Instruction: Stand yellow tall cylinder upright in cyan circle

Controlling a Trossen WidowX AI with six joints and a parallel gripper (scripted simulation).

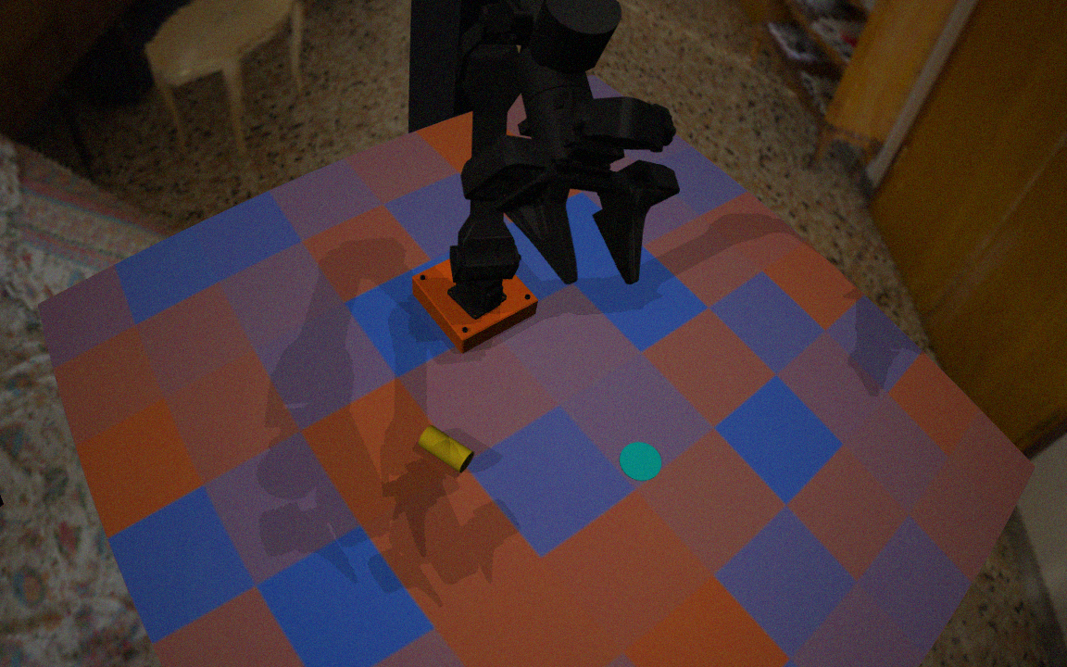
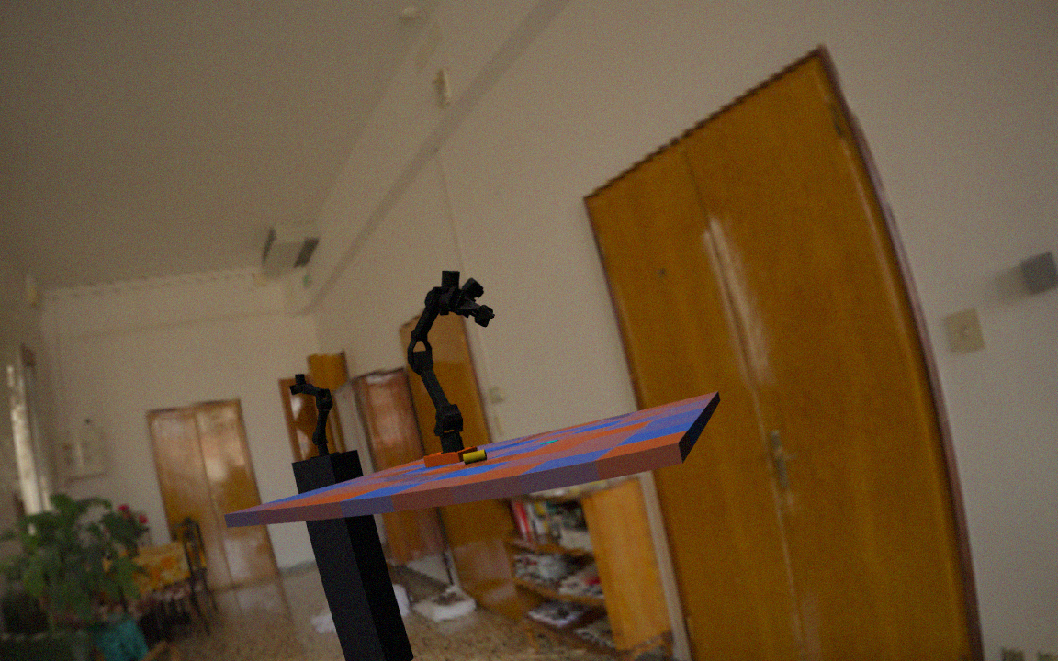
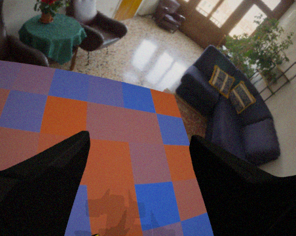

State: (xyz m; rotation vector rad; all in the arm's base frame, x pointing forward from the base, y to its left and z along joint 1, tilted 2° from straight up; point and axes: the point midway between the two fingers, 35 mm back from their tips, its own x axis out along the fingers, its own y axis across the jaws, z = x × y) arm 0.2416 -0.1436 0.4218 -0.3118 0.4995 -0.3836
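Right now the yellow cylinder is 13 cm behind my gripper tip, 3 cm to the right of it and 42 cm below it. From my gripper tip the other things lie so: cyan circle (5 cm ahead, 16 cm to the left, 43 cm below).
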